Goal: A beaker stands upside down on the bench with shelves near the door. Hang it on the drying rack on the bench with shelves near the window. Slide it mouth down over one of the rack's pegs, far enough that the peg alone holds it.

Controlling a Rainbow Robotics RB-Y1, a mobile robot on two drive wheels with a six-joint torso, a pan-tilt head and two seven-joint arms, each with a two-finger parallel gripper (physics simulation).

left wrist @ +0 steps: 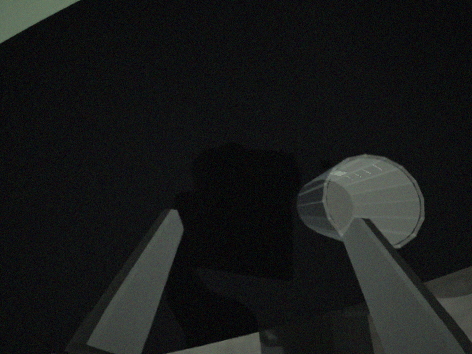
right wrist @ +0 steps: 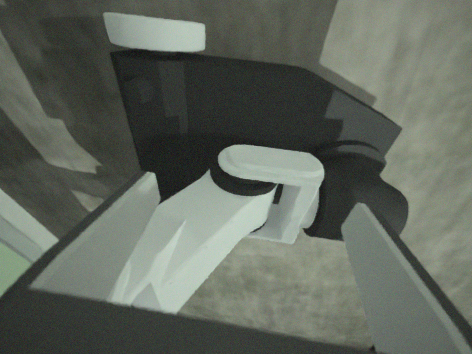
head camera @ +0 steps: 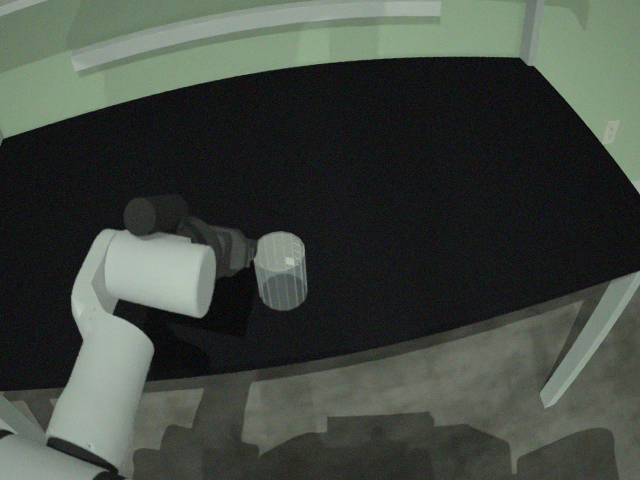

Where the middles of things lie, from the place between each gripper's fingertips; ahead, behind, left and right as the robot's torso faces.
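Clear glass beaker (head camera: 280, 265): 70 mm below my left hand, 80 mm to the right of it, 10 mm ahead of it.
My right gripper now: 27 cm below the clear glass beaker, 30 cm to the right of it, 62 cm short of it.
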